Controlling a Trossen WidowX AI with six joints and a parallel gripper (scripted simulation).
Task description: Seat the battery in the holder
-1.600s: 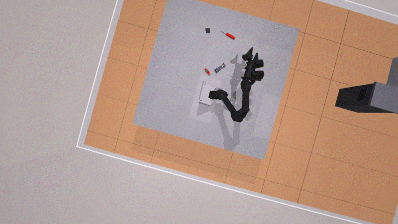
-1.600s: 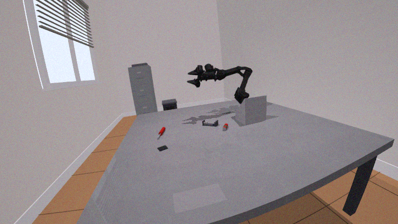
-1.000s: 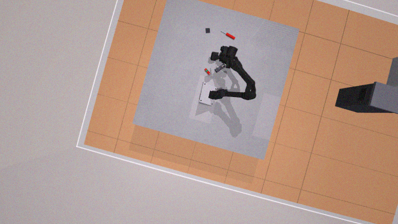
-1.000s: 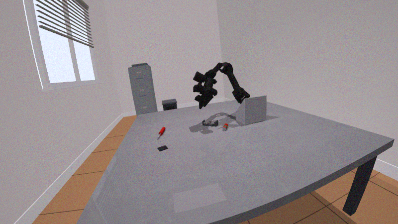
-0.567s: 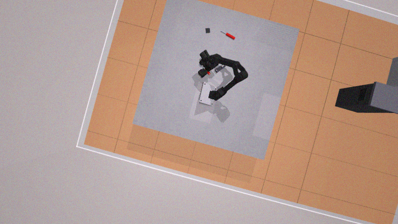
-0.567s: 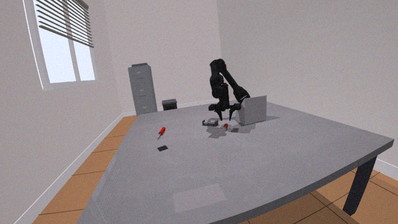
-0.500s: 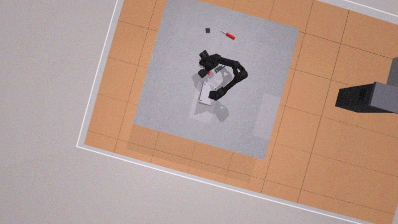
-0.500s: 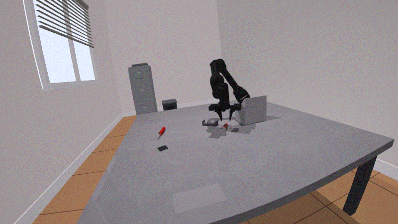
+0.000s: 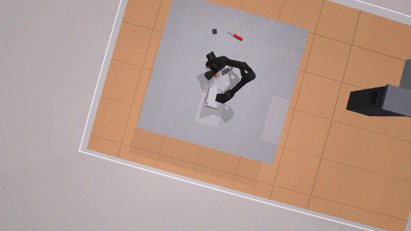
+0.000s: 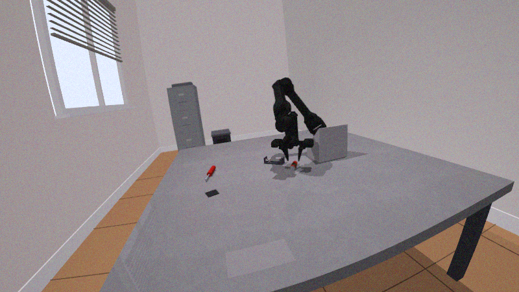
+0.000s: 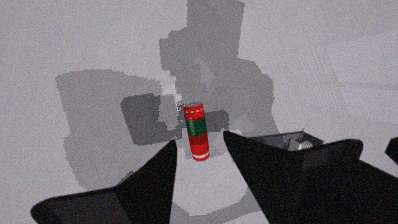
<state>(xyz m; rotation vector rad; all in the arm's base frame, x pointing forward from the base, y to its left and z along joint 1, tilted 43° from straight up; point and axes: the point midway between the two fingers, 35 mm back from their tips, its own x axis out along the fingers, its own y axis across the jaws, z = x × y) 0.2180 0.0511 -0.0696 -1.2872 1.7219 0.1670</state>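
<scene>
Now: the battery 2 cm below my gripper tip. From my gripper tip the other things lie so: red-handled screwdriver (39 cm ahead, 10 cm to the right, 2 cm below); dark square pad (38 cm ahead, 9 cm to the left, 3 cm below).
</scene>
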